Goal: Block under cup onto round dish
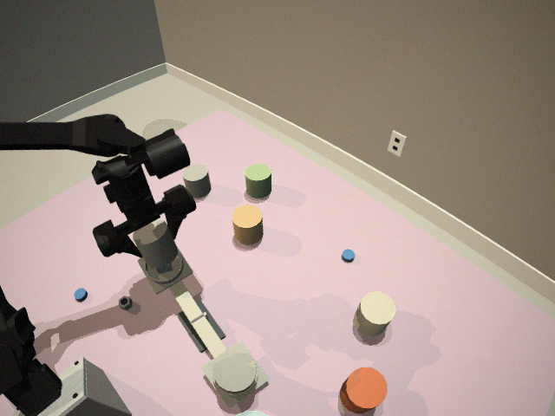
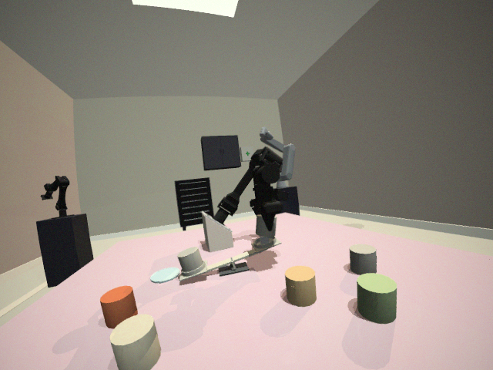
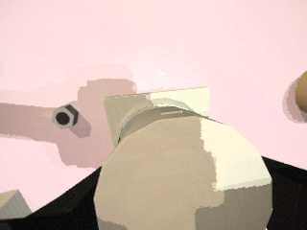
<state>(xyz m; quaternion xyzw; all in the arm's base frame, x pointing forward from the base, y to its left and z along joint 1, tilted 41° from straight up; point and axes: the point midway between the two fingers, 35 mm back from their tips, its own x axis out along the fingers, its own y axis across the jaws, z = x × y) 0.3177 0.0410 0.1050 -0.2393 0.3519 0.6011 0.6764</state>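
The grey block is 40 mm below my gripper tip, 10 mm to the right of it and 10 mm behind it. Also, from my gripper tip: tan cup: 220 mm ahead, 90 mm below, 50 mm to the right; then nut: 120 mm below, 120 mm behind, 30 mm to the left; then green cup: 350 mm ahead, 90 mm below, 70 mm to the left.
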